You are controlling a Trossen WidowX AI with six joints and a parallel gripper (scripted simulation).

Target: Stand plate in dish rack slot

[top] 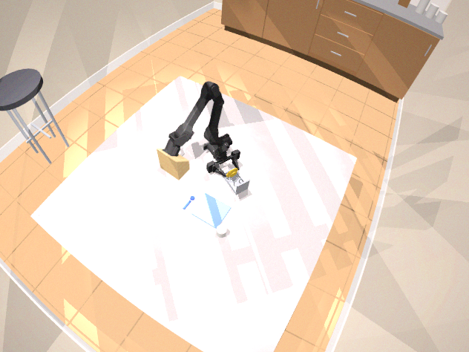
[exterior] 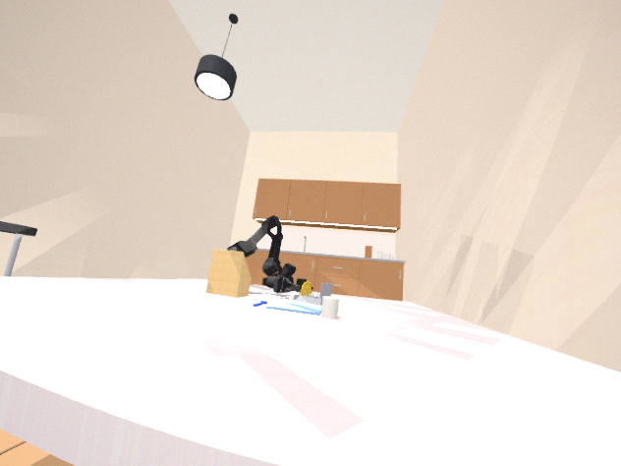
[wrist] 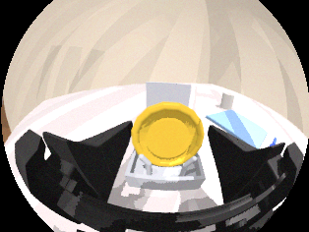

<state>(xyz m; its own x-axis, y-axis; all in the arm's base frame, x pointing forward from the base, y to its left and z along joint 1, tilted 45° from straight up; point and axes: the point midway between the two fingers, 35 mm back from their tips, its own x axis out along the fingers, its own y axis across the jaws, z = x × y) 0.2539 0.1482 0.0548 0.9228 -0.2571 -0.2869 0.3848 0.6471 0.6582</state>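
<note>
Right now the yellow plate is 10 mm below my gripper tip. The rest, counted from my gripper tip: dish rack 30 mm below, 20 mm ahead, 10 mm to the right; blue spoon 230 mm to the right, 90 mm behind, 50 mm below; light blue mat 210 mm to the right, 50 mm below, 20 mm ahead.
</note>
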